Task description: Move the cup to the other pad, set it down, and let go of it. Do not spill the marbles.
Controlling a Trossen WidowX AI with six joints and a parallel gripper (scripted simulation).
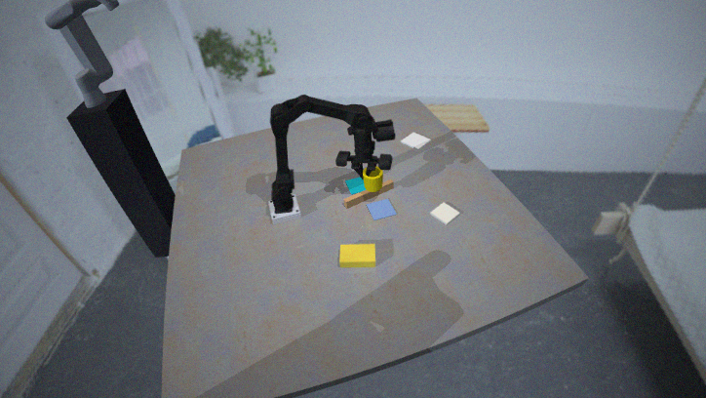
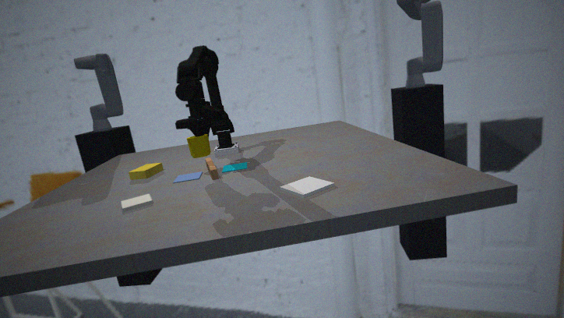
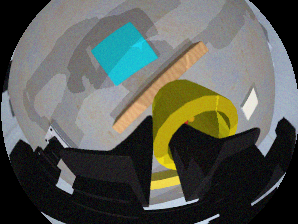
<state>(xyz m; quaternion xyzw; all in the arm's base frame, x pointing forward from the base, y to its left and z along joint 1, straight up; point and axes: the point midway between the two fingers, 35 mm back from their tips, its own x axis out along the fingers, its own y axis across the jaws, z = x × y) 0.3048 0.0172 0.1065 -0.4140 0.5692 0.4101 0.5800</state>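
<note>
Now: gripper tip 110 mm above the cyan tile, 90 mm to the right of it and 20 mm past it. Round my gripper tip: orange wooden bar (90 mm below, 10 mm to the left, 10 mm ahead); then yellow cup (20 mm ahead, 10 mm to the right); then yellow block (270 mm to the right, 80 mm below, 60 mm behind).
</note>
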